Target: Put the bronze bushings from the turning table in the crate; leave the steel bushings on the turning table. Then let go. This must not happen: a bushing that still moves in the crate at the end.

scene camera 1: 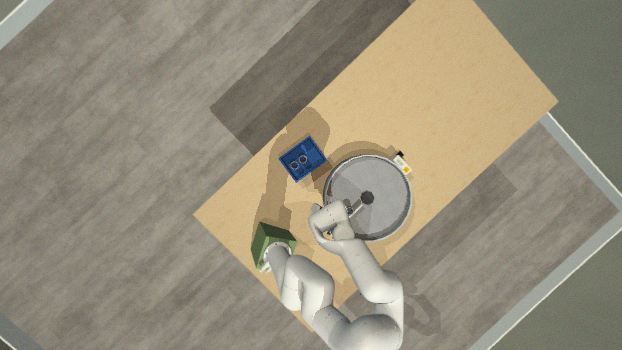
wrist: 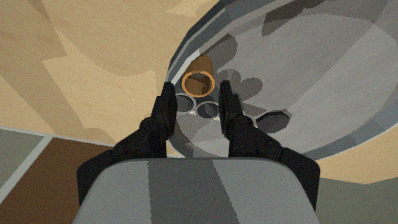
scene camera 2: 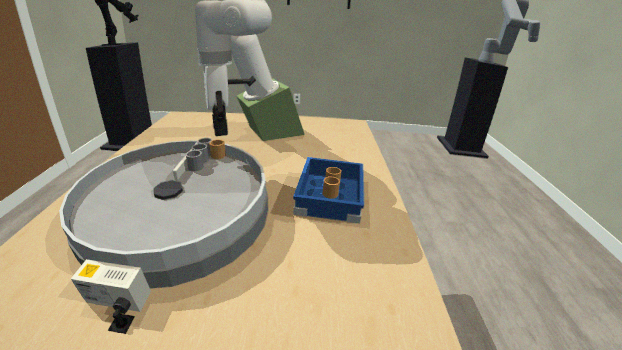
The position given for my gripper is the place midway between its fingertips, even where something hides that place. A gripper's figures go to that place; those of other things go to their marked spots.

My gripper (wrist: pixel 197 93): 13 cm from the lens. A bronze bushing (wrist: pixel 196 87) is 18 cm from the lens. A grey turning table (wrist: pixel 309 80): 26 cm from the lens. The marked spots on the bronze bushing and the grey turning table are 17 cm apart.
